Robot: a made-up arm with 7 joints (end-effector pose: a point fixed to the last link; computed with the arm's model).
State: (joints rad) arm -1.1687 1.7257 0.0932 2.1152 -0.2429 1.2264 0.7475
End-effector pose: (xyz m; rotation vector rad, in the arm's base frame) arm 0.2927 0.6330 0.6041 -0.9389 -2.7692 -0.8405
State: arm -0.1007 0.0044 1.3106 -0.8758 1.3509 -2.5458 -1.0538
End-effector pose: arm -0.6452 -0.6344 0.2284 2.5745 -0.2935 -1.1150
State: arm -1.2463 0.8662 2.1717 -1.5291 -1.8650 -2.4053 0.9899
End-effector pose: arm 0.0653 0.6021 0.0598 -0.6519 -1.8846 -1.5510
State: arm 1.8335 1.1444 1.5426 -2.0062 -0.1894 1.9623 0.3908
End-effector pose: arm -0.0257 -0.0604 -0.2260 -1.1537 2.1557 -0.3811
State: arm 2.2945 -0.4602 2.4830 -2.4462 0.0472 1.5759 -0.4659
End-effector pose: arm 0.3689 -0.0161 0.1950 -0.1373 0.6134 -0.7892
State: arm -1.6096 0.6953 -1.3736 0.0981 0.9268 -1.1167 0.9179
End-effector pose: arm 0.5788 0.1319 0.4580 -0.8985 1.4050 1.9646
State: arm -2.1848 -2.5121 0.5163 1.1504 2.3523 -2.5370 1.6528
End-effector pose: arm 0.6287 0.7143 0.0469 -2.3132 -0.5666 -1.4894
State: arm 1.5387 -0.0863 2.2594 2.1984 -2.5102 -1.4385 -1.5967
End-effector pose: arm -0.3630 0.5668 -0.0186 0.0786 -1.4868 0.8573
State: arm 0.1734 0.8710 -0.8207 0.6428 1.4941 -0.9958 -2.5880
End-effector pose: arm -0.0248 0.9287 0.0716 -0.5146 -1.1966 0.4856
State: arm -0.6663 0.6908 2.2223 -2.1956 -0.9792 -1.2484 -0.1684
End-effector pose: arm 0.2419 0.3713 -0.0649 -0.8515 -0.0042 -1.6390
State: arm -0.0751 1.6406 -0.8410 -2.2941 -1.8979 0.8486 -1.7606
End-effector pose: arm -0.1754 0.3248 0.4005 -0.3002 -0.9385 -1.4673
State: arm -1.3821 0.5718 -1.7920 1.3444 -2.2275 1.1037 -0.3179
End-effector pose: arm 0.7413 0.3408 0.3840 -1.1754 -0.3938 -0.7358
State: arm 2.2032 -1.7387 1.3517 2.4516 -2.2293 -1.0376 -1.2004
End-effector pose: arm -0.2901 -0.2261 -0.5522 -0.9436 0.1411 0.9663
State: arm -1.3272 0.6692 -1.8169 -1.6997 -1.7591 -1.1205 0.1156
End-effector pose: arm -0.1403 0.2764 -0.0580 2.0482 -1.1193 1.4810
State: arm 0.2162 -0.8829 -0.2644 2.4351 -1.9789 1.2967 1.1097
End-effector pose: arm 0.1865 0.4537 -0.4625 -1.4420 -1.1123 -0.5010
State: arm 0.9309 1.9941 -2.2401 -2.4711 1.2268 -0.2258 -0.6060
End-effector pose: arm -0.2991 -0.5225 -0.0413 -1.1252 -1.0624 2.1404
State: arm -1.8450 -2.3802 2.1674 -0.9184 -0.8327 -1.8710 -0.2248
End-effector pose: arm -0.2892 -0.0609 0.4784 1.3874 0.3718 0.3442
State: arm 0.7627 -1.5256 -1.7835 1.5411 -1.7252 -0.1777 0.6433
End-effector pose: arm -0.4672 0.5511 -0.2372 0.1669 -0.1577 0.0586
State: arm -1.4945 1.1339 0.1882 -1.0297 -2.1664 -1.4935 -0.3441
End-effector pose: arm -0.1579 0.3142 -0.3722 0.0748 -1.4036 0.7444
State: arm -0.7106 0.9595 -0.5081 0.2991 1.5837 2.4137 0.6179
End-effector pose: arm 0.6402 -0.0835 0.2391 1.6318 1.0701 0.0347
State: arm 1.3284 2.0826 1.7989 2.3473 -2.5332 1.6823 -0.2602
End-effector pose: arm 0.0857 -0.8511 0.6466 -0.9266 0.2564 -2.7298
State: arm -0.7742 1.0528 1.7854 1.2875 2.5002 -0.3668 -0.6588
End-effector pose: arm 0.0560 0.0958 0.6997 1.2818 2.7096 0.7899
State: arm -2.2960 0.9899 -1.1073 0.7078 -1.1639 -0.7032 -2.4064
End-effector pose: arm 0.1197 -0.6238 0.3095 -2.3522 1.4711 0.9600
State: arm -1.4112 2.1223 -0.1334 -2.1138 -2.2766 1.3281 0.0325
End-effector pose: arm -0.0293 0.7578 0.1655 -0.6620 1.2711 0.8139
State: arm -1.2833 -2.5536 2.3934 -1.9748 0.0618 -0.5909 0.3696
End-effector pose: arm -0.2376 0.3254 0.2861 -1.5107 1.6586 1.2243
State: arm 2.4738 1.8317 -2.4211 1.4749 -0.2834 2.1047 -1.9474
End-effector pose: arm 0.2744 -0.2208 0.4939 -0.7281 0.4092 0.3777
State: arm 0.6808 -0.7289 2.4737 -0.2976 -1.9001 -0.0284 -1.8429
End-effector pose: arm 0.1746 0.2187 0.4169 -0.3349 -2.4157 -0.3160
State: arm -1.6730 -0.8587 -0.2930 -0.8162 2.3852 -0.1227 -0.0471
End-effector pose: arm 0.1982 0.5004 -0.2930 0.3776 -2.0842 1.6175
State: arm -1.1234 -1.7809 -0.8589 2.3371 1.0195 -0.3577 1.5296
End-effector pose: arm -0.0672 0.4032 -0.1097 0.2199 1.0285 1.5874
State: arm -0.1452 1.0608 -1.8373 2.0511 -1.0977 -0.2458 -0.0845
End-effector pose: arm -0.1136 0.6150 0.8307 0.4003 -2.7520 -1.0506
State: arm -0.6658 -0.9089 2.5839 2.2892 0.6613 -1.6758 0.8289
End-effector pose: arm -0.1223 -0.0666 -0.2596 1.7290 -1.0349 0.5145
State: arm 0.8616 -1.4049 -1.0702 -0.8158 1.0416 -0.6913 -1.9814
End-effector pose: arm -0.5126 0.1964 0.5913 0.8869 1.7518 1.2663
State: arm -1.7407 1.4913 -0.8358 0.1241 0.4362 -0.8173 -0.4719
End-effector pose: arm 0.9477 -0.0048 0.2031 -1.3671 -2.0675 -0.7820
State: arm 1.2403 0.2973 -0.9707 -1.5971 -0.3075 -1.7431 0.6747
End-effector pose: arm -0.3864 -0.4083 0.4162 1.0642 0.8466 0.5669
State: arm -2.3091 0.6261 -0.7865 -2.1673 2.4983 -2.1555 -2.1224
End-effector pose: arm 0.4072 0.6886 0.3568 0.3316 1.9274 0.5497
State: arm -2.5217 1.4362 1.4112 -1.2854 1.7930 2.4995 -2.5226
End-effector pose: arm 0.6848 0.2449 -0.0746 -2.3033 -1.4100 -1.0172
